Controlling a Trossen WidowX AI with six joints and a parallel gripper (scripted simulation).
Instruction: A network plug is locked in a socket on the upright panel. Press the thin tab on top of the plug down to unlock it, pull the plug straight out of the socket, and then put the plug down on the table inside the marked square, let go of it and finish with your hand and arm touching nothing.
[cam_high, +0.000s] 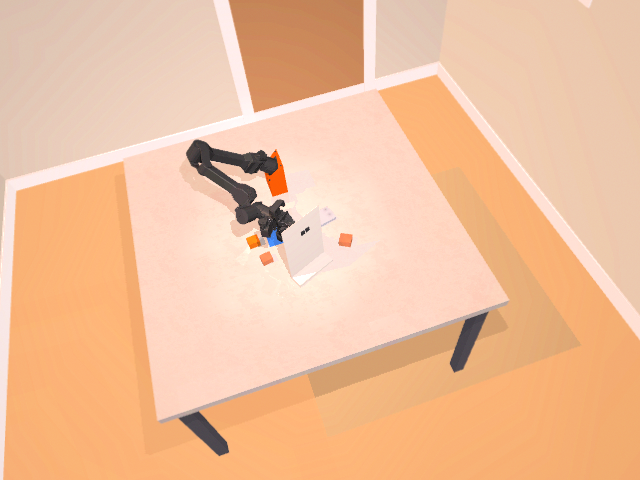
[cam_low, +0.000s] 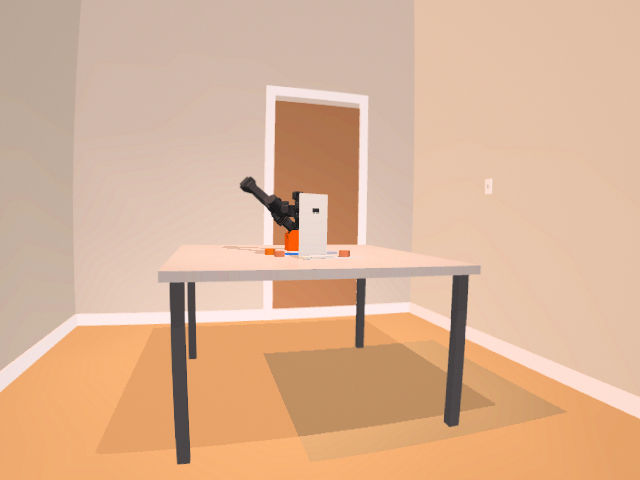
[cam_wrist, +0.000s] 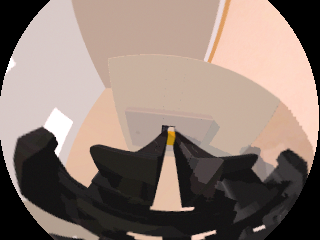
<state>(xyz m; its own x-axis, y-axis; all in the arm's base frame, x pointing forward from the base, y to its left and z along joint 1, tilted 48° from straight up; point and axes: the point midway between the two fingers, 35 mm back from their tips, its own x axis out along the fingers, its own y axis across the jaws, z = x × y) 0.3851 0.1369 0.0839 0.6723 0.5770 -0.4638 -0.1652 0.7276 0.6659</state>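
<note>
Right now the blue marked square is 22 cm below my gripper tip, 18 cm behind it and 8 cm to the right of it. Also, from my gripper tip: white upright panel: 8 cm below, 2 cm to the left, 2 cm ahead; plug: right at my gripper tip; flat grey piece: 21 cm below, 20 cm behind, 10 cm to the left.
</note>
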